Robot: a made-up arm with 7 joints. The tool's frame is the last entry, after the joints. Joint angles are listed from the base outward. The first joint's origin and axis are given. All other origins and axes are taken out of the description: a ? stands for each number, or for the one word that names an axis. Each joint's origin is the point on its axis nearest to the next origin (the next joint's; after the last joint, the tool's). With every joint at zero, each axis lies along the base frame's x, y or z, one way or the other. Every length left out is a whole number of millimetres.
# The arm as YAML. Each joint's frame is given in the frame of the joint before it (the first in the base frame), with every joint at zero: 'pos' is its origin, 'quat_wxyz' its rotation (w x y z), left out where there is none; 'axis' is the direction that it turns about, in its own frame. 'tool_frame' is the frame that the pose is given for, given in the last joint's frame.
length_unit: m
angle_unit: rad
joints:
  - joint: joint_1
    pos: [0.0, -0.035, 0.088]
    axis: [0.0, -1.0, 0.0]
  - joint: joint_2
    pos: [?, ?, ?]
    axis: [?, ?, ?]
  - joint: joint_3
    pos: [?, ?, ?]
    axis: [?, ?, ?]
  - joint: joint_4
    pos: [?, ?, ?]
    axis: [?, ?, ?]
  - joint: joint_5
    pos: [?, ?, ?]
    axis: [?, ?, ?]
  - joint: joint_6
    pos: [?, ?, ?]
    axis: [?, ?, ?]
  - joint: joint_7
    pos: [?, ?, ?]
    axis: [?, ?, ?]
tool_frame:
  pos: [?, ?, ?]
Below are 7 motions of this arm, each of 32 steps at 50 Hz.
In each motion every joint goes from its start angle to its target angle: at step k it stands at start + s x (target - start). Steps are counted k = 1, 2, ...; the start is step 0. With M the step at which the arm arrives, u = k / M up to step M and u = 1 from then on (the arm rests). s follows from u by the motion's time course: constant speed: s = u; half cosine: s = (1 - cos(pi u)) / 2; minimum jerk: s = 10 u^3 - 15 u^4 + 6 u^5.
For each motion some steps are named. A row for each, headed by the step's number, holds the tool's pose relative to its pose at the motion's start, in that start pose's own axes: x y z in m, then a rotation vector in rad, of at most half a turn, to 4 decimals.
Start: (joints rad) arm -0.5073 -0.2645 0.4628 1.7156 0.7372 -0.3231 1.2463
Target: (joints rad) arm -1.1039 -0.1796 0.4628 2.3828 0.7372 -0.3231 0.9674
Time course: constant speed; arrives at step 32
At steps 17, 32:
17: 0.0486 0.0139 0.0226 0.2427 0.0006 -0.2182
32: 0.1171 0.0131 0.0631 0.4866 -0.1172 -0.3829

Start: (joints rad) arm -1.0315 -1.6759 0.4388 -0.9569 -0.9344 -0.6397 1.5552
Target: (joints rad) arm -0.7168 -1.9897 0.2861 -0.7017 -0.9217 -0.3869 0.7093
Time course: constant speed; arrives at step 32
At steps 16, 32:
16: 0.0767 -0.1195 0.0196 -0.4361 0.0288 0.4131
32: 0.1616 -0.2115 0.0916 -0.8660 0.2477 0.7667

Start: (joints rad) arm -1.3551 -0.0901 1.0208 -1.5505 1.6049 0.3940 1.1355
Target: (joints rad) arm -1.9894 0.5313 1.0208 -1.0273 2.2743 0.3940 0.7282
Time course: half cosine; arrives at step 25
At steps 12, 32:
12: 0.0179 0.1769 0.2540 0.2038 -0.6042 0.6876
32: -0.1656 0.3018 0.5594 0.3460 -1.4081 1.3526

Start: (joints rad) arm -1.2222 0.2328 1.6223 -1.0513 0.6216 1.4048 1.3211
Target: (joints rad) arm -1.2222 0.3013 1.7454 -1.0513 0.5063 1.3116 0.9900
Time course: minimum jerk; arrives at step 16
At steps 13, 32:
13: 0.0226 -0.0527 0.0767 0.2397 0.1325 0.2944
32: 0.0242 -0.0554 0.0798 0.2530 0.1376 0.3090

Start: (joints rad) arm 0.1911 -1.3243 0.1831 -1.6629 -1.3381 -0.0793 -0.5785
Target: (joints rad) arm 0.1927 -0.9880 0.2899 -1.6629 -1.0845 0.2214 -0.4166
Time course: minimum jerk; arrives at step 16
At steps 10, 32:
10: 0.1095 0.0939 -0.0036 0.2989 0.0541 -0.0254
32: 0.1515 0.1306 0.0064 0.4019 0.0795 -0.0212

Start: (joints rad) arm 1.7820 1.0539 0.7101 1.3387 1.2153 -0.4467 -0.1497
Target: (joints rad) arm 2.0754 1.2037 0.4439 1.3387 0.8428 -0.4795 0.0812
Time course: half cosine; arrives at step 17
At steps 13, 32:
13: -0.0627 0.1162 -0.0234 -0.0117 0.2053 -0.6167
32: -0.0690 0.1351 -0.0224 -0.0279 0.2467 -0.7055

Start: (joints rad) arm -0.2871 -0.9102 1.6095 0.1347 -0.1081 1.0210 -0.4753
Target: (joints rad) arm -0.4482 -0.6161 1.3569 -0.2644 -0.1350 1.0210 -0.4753
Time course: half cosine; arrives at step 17
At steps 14, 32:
14: -0.0507 0.0285 -0.2077 -0.0096 0.3611 -0.0583
32: -0.0573 0.0315 -0.2215 -0.0167 0.3916 -0.0598

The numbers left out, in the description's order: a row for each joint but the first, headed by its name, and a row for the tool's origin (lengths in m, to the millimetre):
joint_2: xyz 0.035 0.0 0.181, axis 0.0 0.0 1.0
joint_3: xyz 0.073 -0.134 0.0, axis 0.0 -1.0 0.0
joint_4: xyz 0.096 0.0 -0.122, axis 1.0 0.0 0.0
joint_5: xyz 0.0 0.057 -0.422, axis 0.0 0.0 1.0
joint_6: xyz -0.09 -0.048 0.0, axis 0.0 1.0 0.0
joint_7: xyz 0.231 0.0 0.092, axis 0.0 0.0 -1.0
tool: xyz -0.113 -0.048 0.0

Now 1 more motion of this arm.
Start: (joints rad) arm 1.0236 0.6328 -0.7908 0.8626 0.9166 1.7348 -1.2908
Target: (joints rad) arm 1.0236 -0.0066 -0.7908 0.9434 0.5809 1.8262 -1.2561
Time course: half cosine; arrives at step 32
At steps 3, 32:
3: 0.0010 0.0007 0.0047 -0.0076 -0.0158 0.0027
32: 0.0161 0.0892 0.2281 -0.3554 -0.6900 0.2400

